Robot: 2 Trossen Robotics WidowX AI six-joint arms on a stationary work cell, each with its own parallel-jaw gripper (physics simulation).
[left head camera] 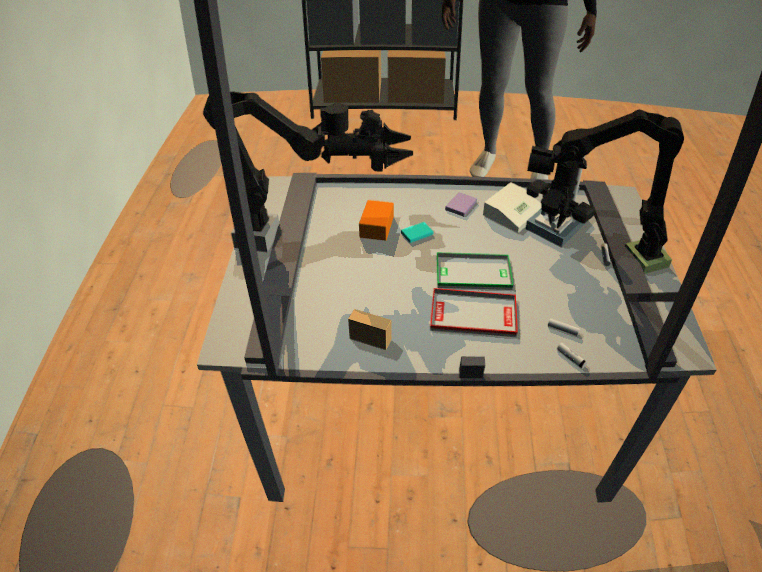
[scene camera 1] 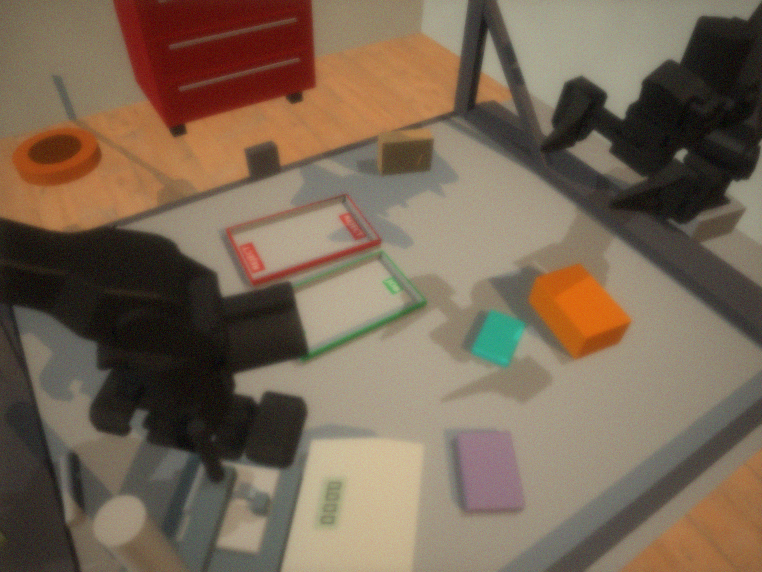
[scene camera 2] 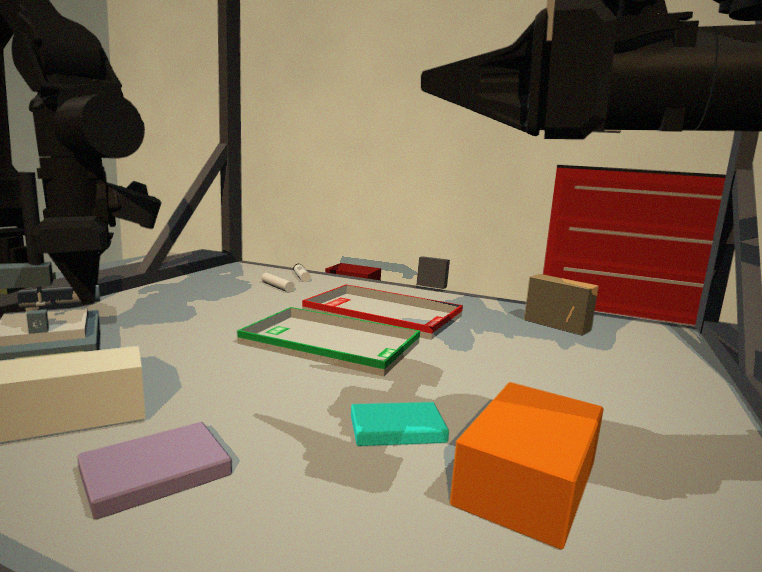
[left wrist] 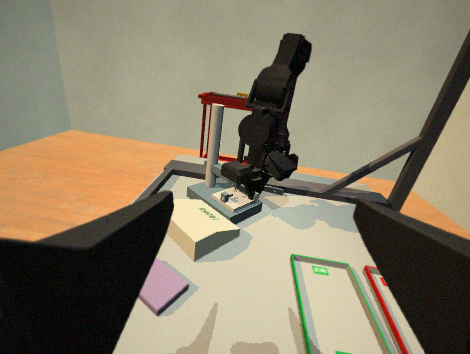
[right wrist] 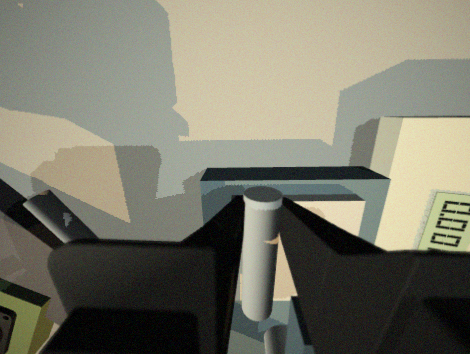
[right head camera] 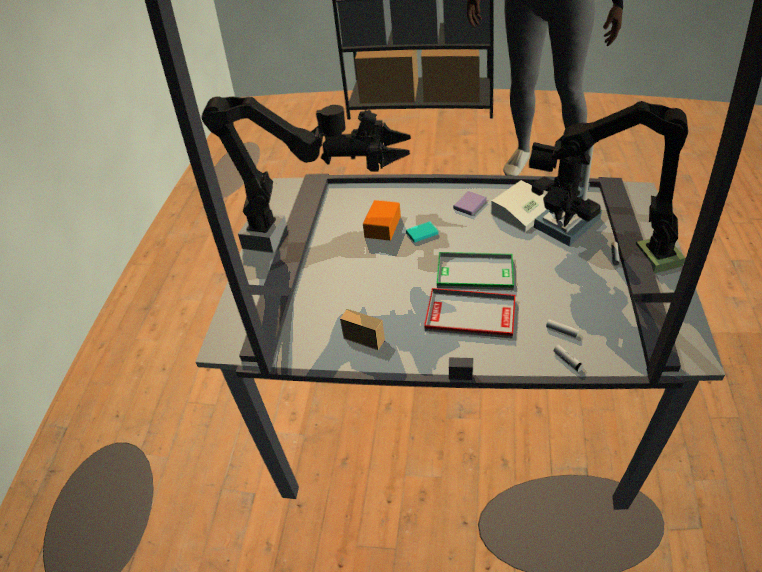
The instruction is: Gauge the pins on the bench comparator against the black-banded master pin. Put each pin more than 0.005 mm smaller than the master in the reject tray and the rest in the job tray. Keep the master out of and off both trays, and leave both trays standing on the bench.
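Places are measured from the left arm's base along level axes (x left, y down, z back), in metres.
Pixels of known places: left gripper, between the fingertips: [left head camera: 412,145] [scene camera 1: 575,175] [scene camera 2: 438,85] [left wrist: 264,203] [right head camera: 410,144]; right gripper, between the fingertips: [left head camera: 554,226] [scene camera 1: 217,453] [scene camera 2: 89,301] [left wrist: 253,198] [right wrist: 260,204] [right head camera: 561,224]; left arm's base, origin of its link: [left head camera: 254,223] [right head camera: 261,224]; right arm's base, origin of its link: [left head camera: 649,251] [right head camera: 661,249].
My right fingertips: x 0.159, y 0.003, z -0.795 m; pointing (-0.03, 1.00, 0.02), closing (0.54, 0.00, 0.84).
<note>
For each thing: its top centre in the pictures, then the offset to it from my right fingertips. "pt": a spot on its surface instead.
- plain grey pin, centre of its top: [right wrist: 261,270] [scene camera 1: 204,470] [scene camera 2: 59,287] [left wrist: 246,187] dx +0.024, dy -0.018, dz -0.014 m
- comparator's blue base, a spot on its surface: [right wrist: 295,174] [left head camera: 543,232] pt dx +0.008, dy +0.032, dz +0.027 m
- plain pin, centre of its top: [scene camera 2: 277,276] [right head camera: 563,325] [left head camera: 564,324] dx -0.331, dy +0.032, dz -0.031 m
- black-banded master pin, centre of its top: [scene camera 2: 301,267] [right head camera: 569,355] [left head camera: 572,352] dx -0.416, dy +0.031, dz -0.051 m
- green job tray, centre of its top: [scene camera 2: 331,330] [scene camera 1: 345,299] [left wrist: 334,301] [right head camera: 475,268] [left head camera: 474,268] dx -0.179, dy +0.034, dz +0.202 m
- red reject tray, centre of its top: [scene camera 2: 383,302] [scene camera 1: 303,233] [left wrist: 427,321] [right head camera: 471,309] [left head camera: 474,309] dx -0.324, dy +0.033, dz +0.186 m
- purple block, centre of its top: [scene camera 2: 154,455] [scene camera 1: 490,467] [left wrist: 155,279] [right head camera: 470,201] [left head camera: 461,202] dx +0.102, dy +0.037, dz +0.267 m
- teal block, centre of its top: [scene camera 2: 398,416] [scene camera 1: 499,334] [right head camera: 422,230] [left head camera: 417,230] dx -0.054, dy +0.038, dz +0.370 m
- orange block, centre of its top: [scene camera 2: 536,421] [scene camera 1: 583,297] [left head camera: 376,212] [right head camera: 381,212] dx -0.046, dy +0.002, dz +0.483 m
- tan block, centre of its top: [scene camera 2: 563,280] [scene camera 1: 406,135] [left head camera: 369,319] [right head camera: 361,319] dx -0.449, dy -0.016, dz +0.407 m
- dark block, centre of its top: [scene camera 1: 261,147] [scene camera 2: 434,258] [right head camera: 461,361] [left head camera: 473,359] dx -0.509, dy -0.006, dz +0.172 m
My right gripper [left head camera: 557,226] [right head camera: 563,222] [left wrist: 253,198] is shut on a plain grey pin [right wrist: 260,250], low over the comparator's blue base [left head camera: 544,234] [right wrist: 295,174]. Whether the pin touches the comparator is unclear. My left gripper [left head camera: 411,145] [scene camera 1: 579,176] is open and empty, high at the back left in the left head camera. A plain pin [left head camera: 564,328] [scene camera 2: 278,281] and the black-banded master pin [left head camera: 572,355] [right head camera: 567,357] lie at the front right. Another pin [left head camera: 606,253] [right wrist: 60,217] lies beside the right rail. The green job tray [left head camera: 474,285] [scene camera 2: 313,350] and red reject tray [left head camera: 473,330] [scene camera 1: 316,264] stand side by side, empty.
The cream readout box [left head camera: 507,206] [scene camera 1: 381,492] stands beside the comparator. A purple block [left head camera: 461,203], teal block [left head camera: 417,232] and orange block [left head camera: 376,219] lie toward the back. A tan block [left head camera: 369,329] and dark block [left head camera: 472,366] stand near the front edge.
</note>
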